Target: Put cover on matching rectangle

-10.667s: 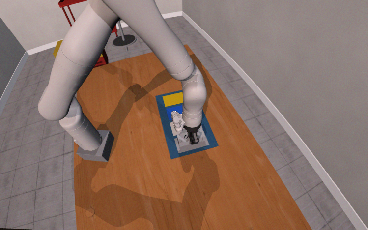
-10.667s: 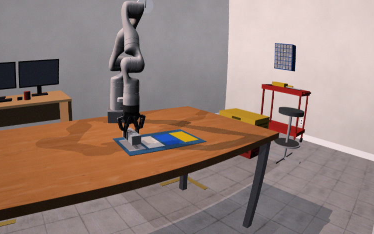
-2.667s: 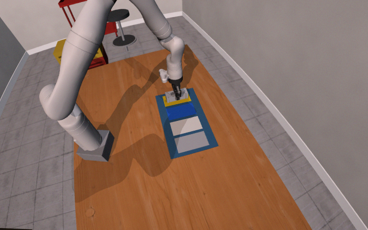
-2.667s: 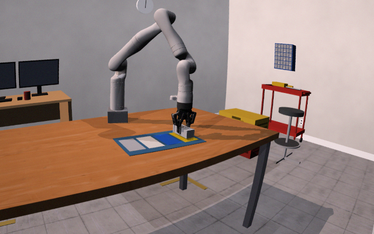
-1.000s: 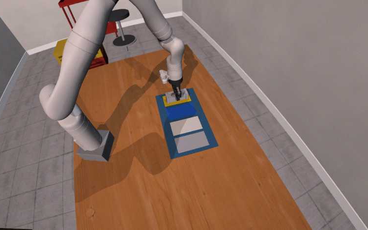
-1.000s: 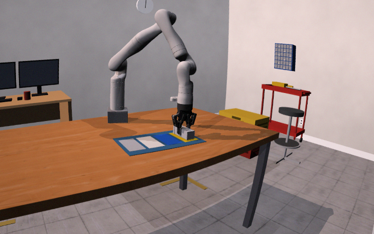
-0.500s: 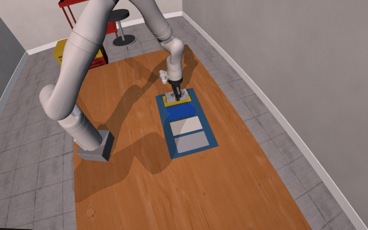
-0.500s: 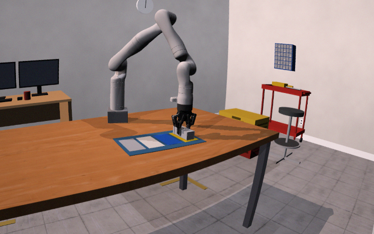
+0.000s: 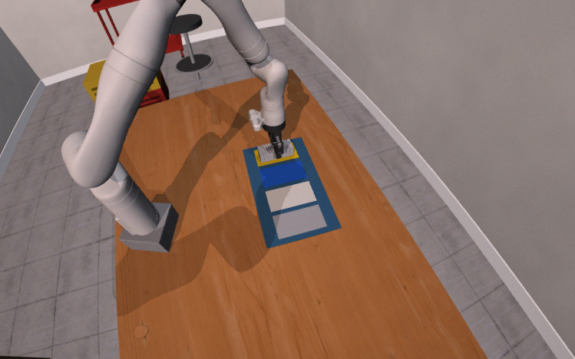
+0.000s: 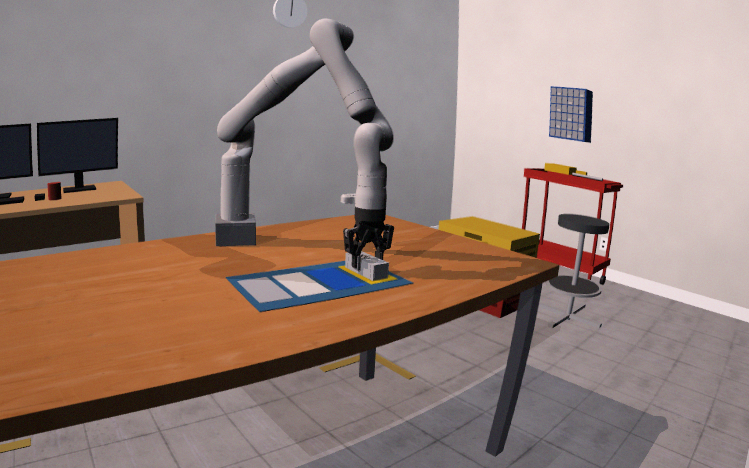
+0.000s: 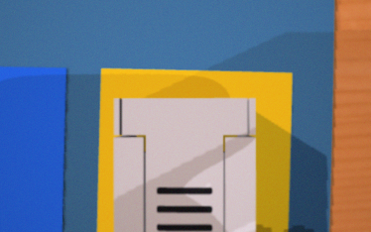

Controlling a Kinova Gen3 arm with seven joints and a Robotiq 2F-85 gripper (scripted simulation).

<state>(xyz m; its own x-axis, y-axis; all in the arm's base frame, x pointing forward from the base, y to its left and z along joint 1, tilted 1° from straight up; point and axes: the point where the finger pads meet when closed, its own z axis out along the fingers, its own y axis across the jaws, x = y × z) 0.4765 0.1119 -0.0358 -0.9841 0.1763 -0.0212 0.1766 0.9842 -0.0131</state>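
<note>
Right now the cover is 10 mm below my hand. Round my hand: grey rectangle: 280 mm to the right, 50 mm behind, 30 mm below.
</note>
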